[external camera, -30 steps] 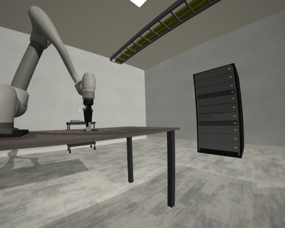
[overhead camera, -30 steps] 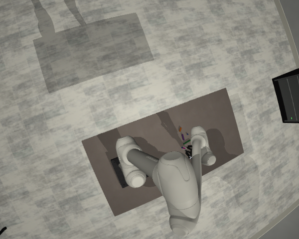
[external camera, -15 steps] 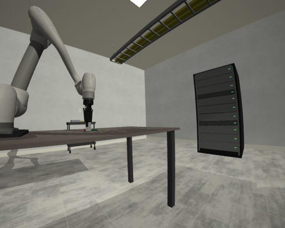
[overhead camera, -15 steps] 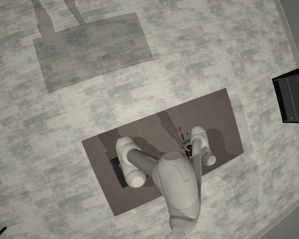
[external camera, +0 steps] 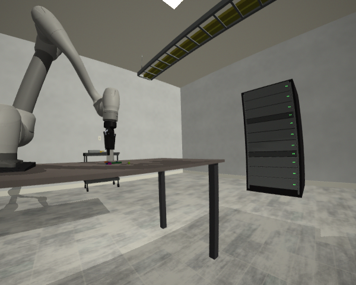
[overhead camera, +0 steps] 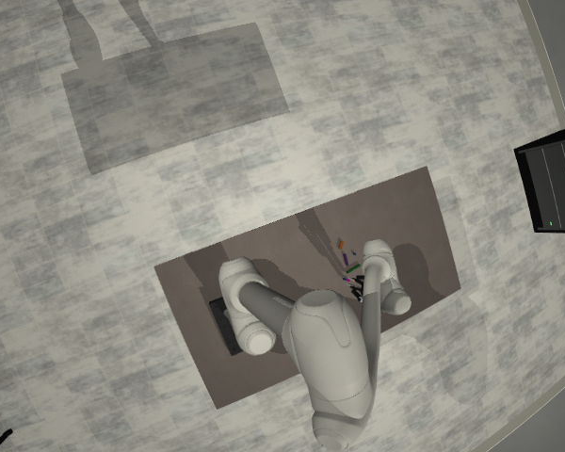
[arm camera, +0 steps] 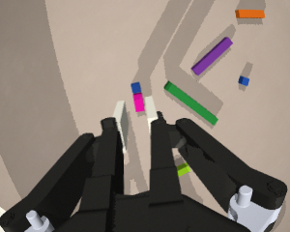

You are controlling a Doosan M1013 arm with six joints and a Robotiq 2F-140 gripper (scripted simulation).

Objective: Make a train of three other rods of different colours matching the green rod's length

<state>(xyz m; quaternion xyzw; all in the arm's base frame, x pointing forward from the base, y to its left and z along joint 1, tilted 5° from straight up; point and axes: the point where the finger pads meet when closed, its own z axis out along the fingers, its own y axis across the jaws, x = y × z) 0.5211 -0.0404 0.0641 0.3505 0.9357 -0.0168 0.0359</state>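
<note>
My gripper is now 5 cm above the magenta rod and 1 cm to the right of it. Also, from my hand: lime rod: 10 cm ahead, 5 cm below, 4 cm to the right; then purple rod: 10 cm to the left, 5 cm below, 3 cm ahead; then green rod: 5 cm to the left, 5 cm below, 5 cm ahead.
</note>
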